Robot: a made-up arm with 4 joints.
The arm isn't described. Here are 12 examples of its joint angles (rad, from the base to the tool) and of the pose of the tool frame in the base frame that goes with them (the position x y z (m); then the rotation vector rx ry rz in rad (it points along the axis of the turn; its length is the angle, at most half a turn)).
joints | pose
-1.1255 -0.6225 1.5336 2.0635 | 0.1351 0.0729 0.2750 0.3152 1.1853 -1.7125
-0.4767 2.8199 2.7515 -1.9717 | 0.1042 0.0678 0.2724 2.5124 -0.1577 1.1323
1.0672 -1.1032 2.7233 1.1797 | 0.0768 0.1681 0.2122 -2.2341 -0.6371 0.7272
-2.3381 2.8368 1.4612 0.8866 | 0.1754 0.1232 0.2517 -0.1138 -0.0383 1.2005
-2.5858 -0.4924 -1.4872 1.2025 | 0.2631 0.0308 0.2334 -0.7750 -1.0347 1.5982
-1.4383 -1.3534 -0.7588 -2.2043 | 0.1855 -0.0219 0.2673 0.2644 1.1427 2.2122
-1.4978 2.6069 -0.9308 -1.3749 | 0.2064 0.1282 0.3410 1.7465 -0.1420 -1.5186
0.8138 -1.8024 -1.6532 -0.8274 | 0.0532 0.1251 0.2537 1.0335 1.4427 1.0868
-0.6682 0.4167 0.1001 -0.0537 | 0.0283 0.1445 0.2744 2.0356 -1.5602 0.8522
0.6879 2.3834 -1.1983 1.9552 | 0.1363 0.1009 0.3139 -2.3143 -1.7238 1.0026
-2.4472 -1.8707 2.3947 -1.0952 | 0.2151 0.0732 0.2419 3.0032 0.4317 0.2231
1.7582 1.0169 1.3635 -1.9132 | 0.1639 0.1730 0.3131 0.1680 0.9732 1.2906
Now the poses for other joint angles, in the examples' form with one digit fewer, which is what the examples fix.
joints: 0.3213 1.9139 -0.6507 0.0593
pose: 0.153 0.186 0.321 0.495 -2.974 -0.314
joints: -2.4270 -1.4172 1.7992 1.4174
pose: 0.213 0.115 0.244 -1.035 1.202 -0.227
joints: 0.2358 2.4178 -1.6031 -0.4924
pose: 0.119 0.167 0.324 -1.257 2.526 0.131
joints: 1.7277 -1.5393 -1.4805 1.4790
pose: 0.119 0.230 0.151 -1.886 0.502 -1.846
